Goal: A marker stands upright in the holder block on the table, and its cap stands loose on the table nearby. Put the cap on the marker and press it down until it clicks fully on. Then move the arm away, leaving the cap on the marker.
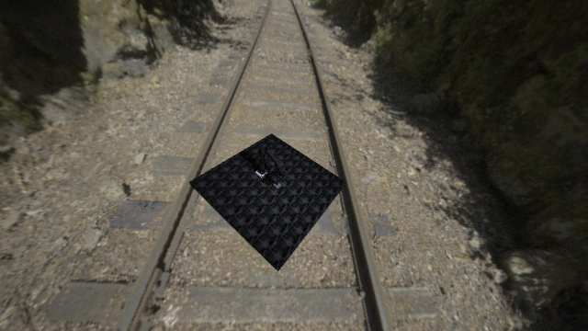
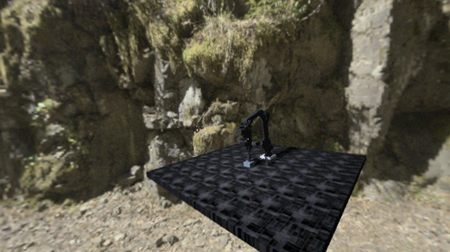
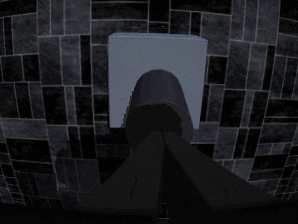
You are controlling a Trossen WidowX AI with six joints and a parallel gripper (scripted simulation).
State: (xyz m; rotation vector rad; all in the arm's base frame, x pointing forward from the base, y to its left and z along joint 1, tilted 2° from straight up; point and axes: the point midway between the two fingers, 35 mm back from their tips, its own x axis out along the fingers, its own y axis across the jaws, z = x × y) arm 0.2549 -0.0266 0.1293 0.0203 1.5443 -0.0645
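The cylindrical cap lies 30 mm below my gripper tip. The rest, counted from my gripper tip: holder block (90 mm below).
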